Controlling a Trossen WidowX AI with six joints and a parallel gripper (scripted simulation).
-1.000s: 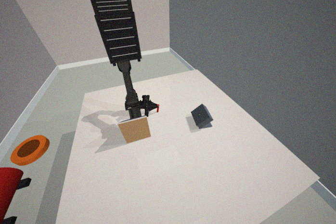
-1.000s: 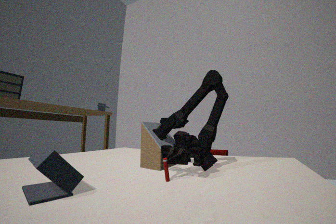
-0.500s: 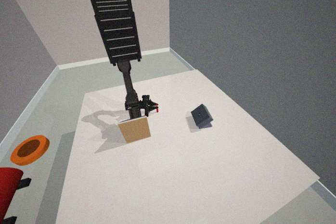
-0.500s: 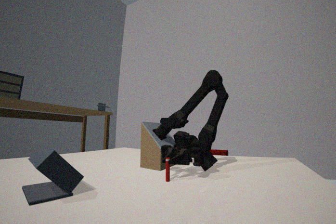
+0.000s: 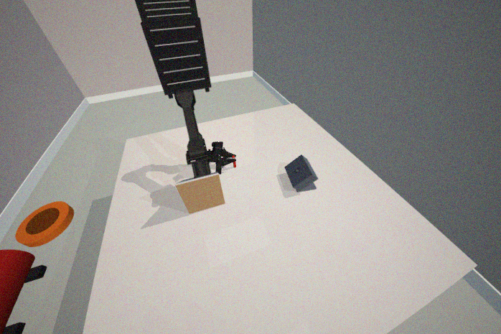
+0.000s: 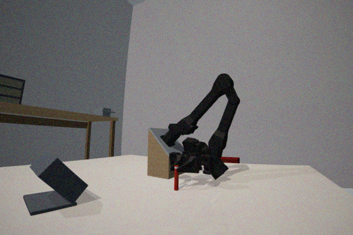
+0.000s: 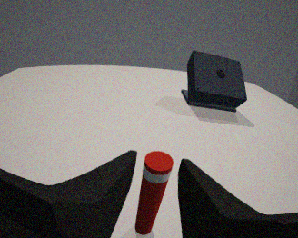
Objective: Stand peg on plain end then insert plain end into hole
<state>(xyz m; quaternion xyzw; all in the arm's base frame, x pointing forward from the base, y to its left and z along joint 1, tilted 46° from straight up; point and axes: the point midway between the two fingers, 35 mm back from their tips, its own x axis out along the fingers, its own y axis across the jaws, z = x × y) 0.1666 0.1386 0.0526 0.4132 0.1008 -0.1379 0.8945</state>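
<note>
Right now my gripper tip is 10 mm past the red peg and 10 mm above it. Also, from my gripper tip: dark sloped panel: 250 mm ahead, 220 mm to the right.
</note>
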